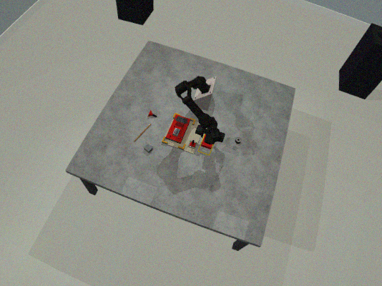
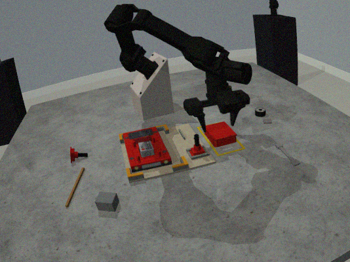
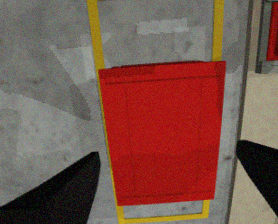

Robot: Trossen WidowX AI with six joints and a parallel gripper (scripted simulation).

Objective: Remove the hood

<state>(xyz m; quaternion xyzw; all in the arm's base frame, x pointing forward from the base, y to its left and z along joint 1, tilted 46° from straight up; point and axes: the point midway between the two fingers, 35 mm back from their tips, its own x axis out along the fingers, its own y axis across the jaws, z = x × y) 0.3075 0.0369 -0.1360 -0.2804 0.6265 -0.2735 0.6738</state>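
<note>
Right now the red hood is 10 mm below my gripper tip. Round my gripper tip: wooden stick (440 mm to the right, 90 mm ahead, 20 mm below); then grey cube (350 mm to the right, 200 mm ahead, 10 mm below); then grey bar (190 mm ahead, 130 mm to the left, 20 mm below).
</note>
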